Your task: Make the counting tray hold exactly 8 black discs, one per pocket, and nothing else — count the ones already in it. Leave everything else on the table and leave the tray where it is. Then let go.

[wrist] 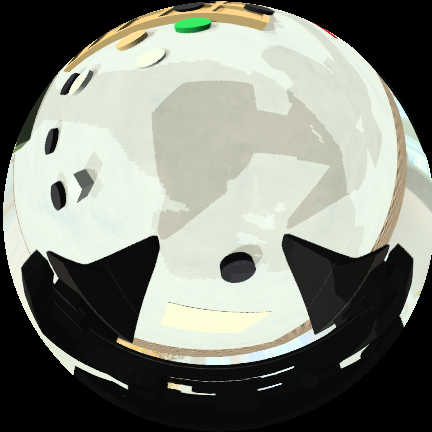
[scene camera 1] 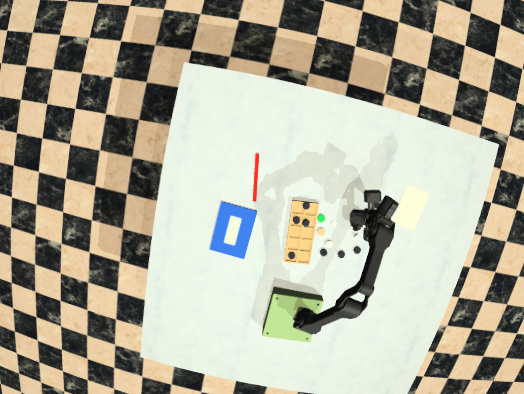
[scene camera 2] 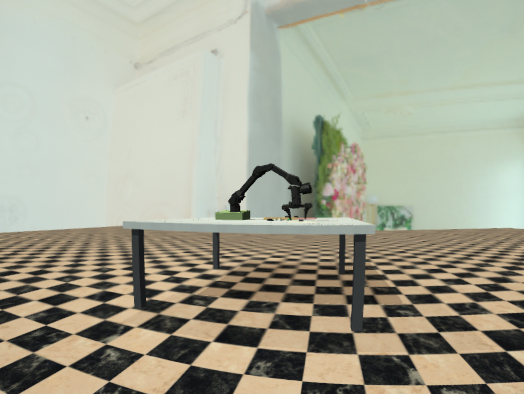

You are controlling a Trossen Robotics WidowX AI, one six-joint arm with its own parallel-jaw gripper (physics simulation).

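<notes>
The tan counting tray (scene camera 1: 302, 239) (wrist: 235, 19) holds black discs: one (scene camera 1: 306, 205) in the far row, two (scene camera 1: 296, 220) (scene camera 1: 305, 223) in the second row, and another (scene camera 1: 291, 255) at the near left corner. Other pockets look empty. Loose black discs (scene camera 1: 323, 252) (scene camera 1: 341, 254) (scene camera 1: 357, 249) lie right of the tray's near end. Another black disc (wrist: 237, 267) lies on the table, seen between the fingers in the wrist view and hidden under the arm in scene camera 1. My gripper (scene camera 1: 366, 210) (scene camera 2: 297, 218) (wrist: 221, 241) is open and empty, fingers down, low over the table.
Beside the tray lie a green disc (scene camera 1: 321, 218) (wrist: 193, 25), a tan disc (scene camera 1: 321, 231) (wrist: 131, 40) and white discs (scene camera 1: 333, 223) (scene camera 1: 329, 244). A small grey block (wrist: 85, 184) stands nearby. A blue frame (scene camera 1: 220, 230), red stick (scene camera 1: 256, 177) and pale-yellow sheet (scene camera 1: 413, 207) lie farther out.
</notes>
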